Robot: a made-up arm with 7 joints.
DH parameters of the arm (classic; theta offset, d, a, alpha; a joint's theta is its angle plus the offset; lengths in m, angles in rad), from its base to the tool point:
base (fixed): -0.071 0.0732 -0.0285 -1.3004
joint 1: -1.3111 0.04 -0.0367 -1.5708
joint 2: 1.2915 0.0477 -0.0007 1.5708
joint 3: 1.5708 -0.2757 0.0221 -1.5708
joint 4: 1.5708 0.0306 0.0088 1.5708
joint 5: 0 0.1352 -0.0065 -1.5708
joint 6: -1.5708 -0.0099 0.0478 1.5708
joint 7: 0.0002 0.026 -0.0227 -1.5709
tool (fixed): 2.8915 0.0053 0 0
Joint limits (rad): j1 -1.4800..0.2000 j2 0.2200..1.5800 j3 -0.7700..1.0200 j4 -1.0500..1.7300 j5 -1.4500..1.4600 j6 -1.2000..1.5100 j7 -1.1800..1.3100
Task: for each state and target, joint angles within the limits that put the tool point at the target. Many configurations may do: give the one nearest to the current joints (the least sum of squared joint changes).
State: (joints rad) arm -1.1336 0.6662 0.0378 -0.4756 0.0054 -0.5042 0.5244
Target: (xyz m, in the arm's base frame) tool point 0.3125 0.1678 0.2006
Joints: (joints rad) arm -1.3269 0.8404 0.1248 0.1988 0.0441 -0.3015 0.5333
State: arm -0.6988 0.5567 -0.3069 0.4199 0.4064 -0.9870 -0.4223
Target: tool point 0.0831 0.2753 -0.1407
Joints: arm 0.1400 0.9341 0.0178 0.0920 0.3342 -1.1897 -0.4314
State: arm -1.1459 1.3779 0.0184 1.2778 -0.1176 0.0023 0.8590
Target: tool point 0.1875 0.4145 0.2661
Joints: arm -1.4712 1.5649 0.0327 1.3179 -0.1677 0.2041 1.0825
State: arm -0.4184 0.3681 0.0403 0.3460 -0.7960 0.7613 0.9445
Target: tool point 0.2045 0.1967 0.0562
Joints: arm -0.5854 0.7926 0.4220 -0.5645 -0.8823 0.5708 0.9465
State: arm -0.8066 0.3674 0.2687 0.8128 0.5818 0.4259 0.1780
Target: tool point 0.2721 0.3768 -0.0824
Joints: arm -0.7350 0.9324 0.3413 1.1530 0.6033 0.6244 0.1518
